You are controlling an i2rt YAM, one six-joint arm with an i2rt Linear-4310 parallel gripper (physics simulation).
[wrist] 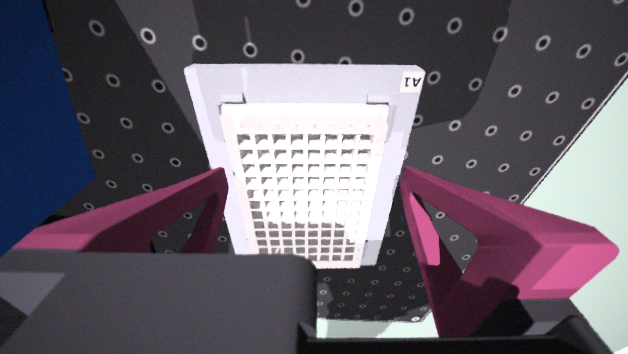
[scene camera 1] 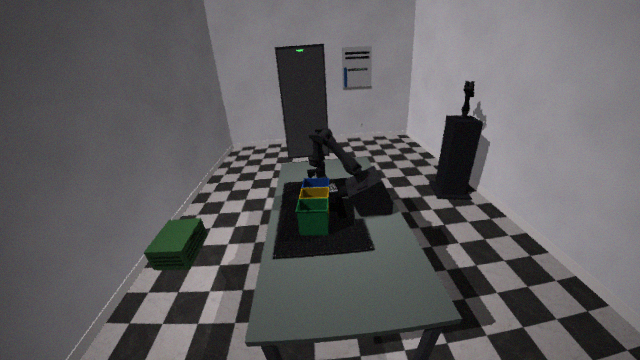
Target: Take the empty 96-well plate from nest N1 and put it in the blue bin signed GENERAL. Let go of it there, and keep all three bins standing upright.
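Frame: origin at the arm's base, x back, y up, z left, level; centimetres.
Where they show: gripper, fingertip midpoint: [wrist: 314,176]; arm's base, link origin: [scene camera 1: 362,180].
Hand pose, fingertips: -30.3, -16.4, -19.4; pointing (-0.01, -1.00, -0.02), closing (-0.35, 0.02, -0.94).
Each offset is from my fingertips to the top centre of the thing, as dx, dy, dz. Level surfaces: height alone.
The white 96-well plate {+3.1, -0.7, -0.6} [wrist: 310,185] sits in a pale nest {+3.1, -1.7, -0.6} [wrist: 305,82] on the black perforated board; the nest carries an A1 label at its corner. My gripper [wrist: 314,176] is open, its pink fingers apart on either side of the plate and above it, touching nothing that I can see. In the scene view the gripper [scene camera 1: 316,174] is small, behind the bins. The blue bin {-0.6, +14.7, +20.4} [scene camera 1: 316,182] stands upright at the back of the row, and its wall [wrist: 40,120] shows at the left of the wrist view. Its sign cannot be read.
A yellow bin {+0.7, +14.7, +33.6} [scene camera 1: 315,191] and a green bin {+2.0, +14.7, +46.9} [scene camera 1: 313,222] stand upright in front of the blue one, close together. They stand on the black board {dy -3.3} [scene camera 1: 320,247] on the green-grey table {dy -4.6} [scene camera 1: 350,295]. The arm's dark base block [scene camera 1: 372,197] is to their right.
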